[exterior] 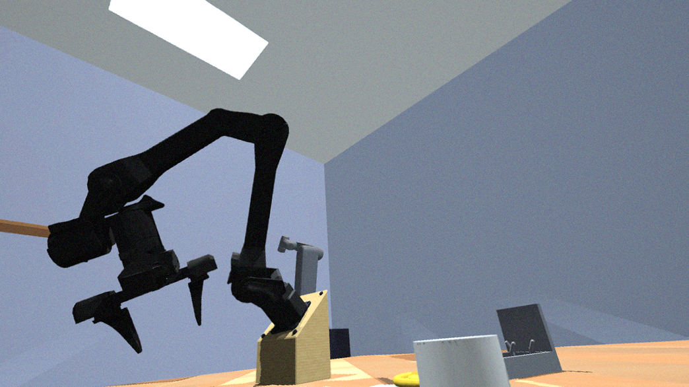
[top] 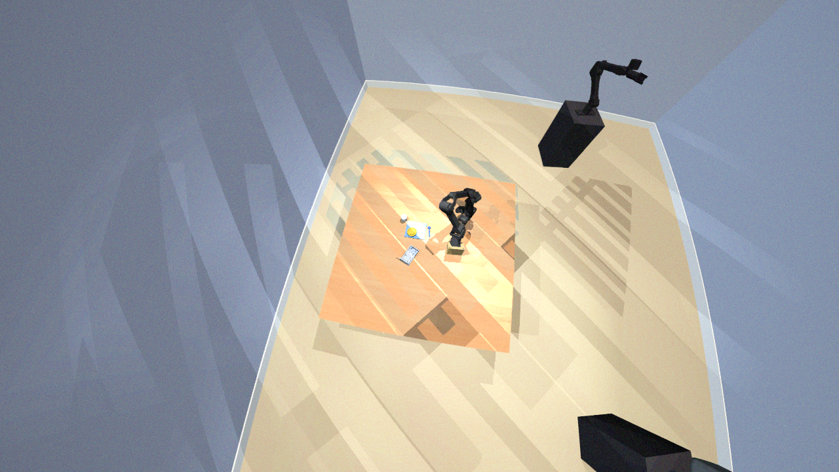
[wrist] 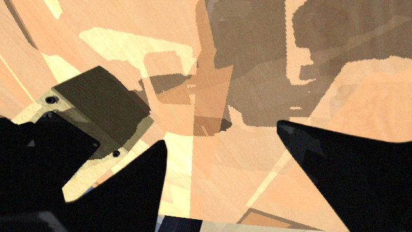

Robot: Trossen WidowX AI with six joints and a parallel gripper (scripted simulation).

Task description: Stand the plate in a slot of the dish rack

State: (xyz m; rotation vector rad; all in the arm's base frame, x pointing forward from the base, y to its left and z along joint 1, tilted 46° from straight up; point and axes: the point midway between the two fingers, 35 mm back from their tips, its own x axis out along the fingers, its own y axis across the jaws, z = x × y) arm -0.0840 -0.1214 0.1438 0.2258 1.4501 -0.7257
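Now: the yellow plate 39 cm ahead of my gripper tip, 5 cm to the left of it and 6 cm below it. From my gripper tip the other things lie so: blue spoon: 27 cm ahead, 3 cm to the left, 7 cm below; grey dish rack: 40 cm ahead, 23 cm to the left, 5 cm below.
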